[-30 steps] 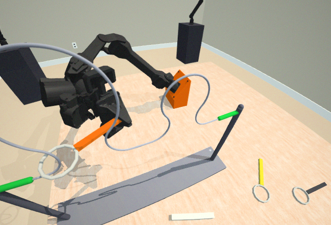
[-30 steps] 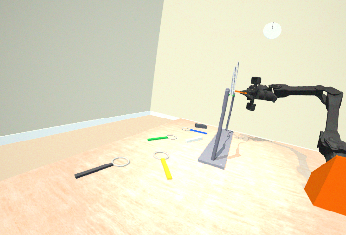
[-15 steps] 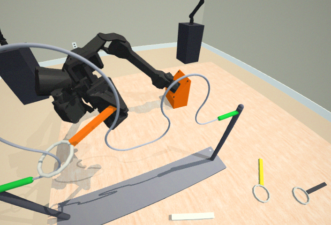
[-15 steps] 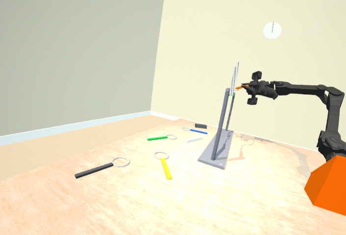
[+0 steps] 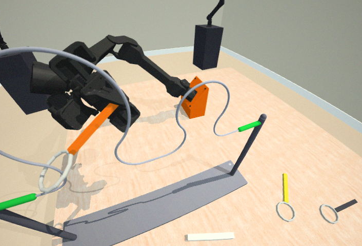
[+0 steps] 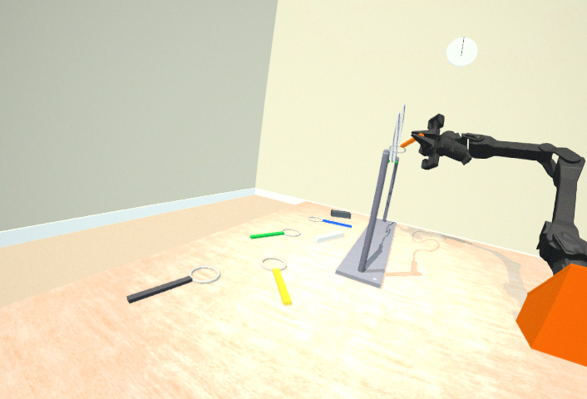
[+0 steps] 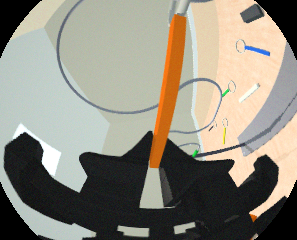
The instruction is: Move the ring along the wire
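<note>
Now: the orange-handled ring 90 mm to the right of my gripper tip, 40 mm below it and 10 mm ahead of it. Round my gripper tip: yellow-handled ring: 400 mm to the left, 380 mm below, 240 mm ahead; white bar: 380 mm below, 190 mm ahead, 100 mm to the left; dark-handled ring: 540 mm to the left, 380 mm below, 380 mm ahead.
</note>
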